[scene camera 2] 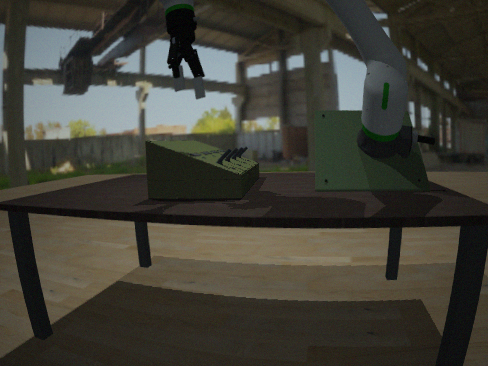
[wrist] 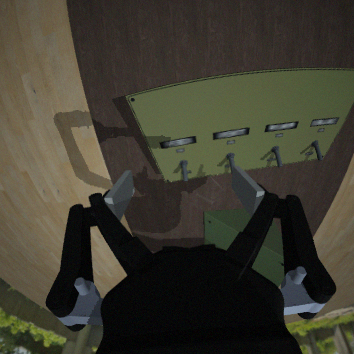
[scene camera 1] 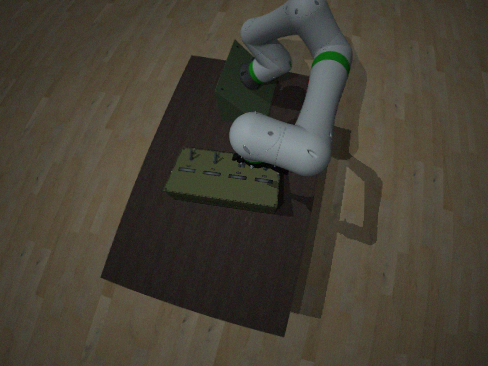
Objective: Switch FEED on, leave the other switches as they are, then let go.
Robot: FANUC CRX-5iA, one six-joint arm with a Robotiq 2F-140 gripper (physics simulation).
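Seen in the pictures: gripper, fingertip midpoint: [scene camera 2: 191,94] [wrist: 182,178] [scene camera 1: 261,169]; arm's base, origin of the base link: [scene camera 2: 378,141] [scene camera 1: 249,76].
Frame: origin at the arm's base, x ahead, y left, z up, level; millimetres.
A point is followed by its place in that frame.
Note:
The olive switch box [scene camera 1: 220,190] @(x 628, y 117, z 4 mm) [scene camera 2: 185,182] @(x 500, y 343, z -97 mm) [wrist: 240,102] @(x 605, y 155, z -1 mm) stands on the table, with four levers and blurred labels. The FEED switch [wrist: 184,171] @(x 429, y 252, z -29 mm) is leftmost in the wrist view; the arm and gripper mostly hide it in scene camera 1. In scene camera 2 the levers [scene camera 2: 233,154] @(x 448, y 139, z -35 mm) all lean alike towards the low edge, away from the labels. My gripper [scene camera 1: 253,166] @(x 523, y 260, z 148 mm) [scene camera 2: 190,92] @(x 523, y 260, z 148 mm) [wrist: 182,178] @(x 523, y 260, z 148 mm) is open and empty, well above the box. In the wrist view FEED's lever appears between the fingers, and the right fingertip overlaps the second lever [wrist: 230,159] @(x 465, y 141, z -38 mm).
The green slanted mount [scene camera 1: 231,82] @(x 120, y -48, z 64 mm) [scene camera 2: 340,150] @(x 127, y 47, z -28 mm) [wrist: 222,230] @(x 161, y 96, z -71 mm) stands on the same dark table [scene camera 1: 200,265] @(x 964, y 143, z -141 mm) [scene camera 2: 100,200] @(x 742, y 434, z -141 mm) [wrist: 200,30] @(x 761, y 230, z -141 mm), with the arm's base [scene camera 1: 248,76] @(x 49, y 14, z 57 mm) [scene camera 2: 382,145] @(x -8, y 75, z -11 mm) fixed to it. The arm's white elbow [scene camera 1: 305,150] @(x 602, y 369, z 554 mm) hangs over the box's right end in scene camera 1.

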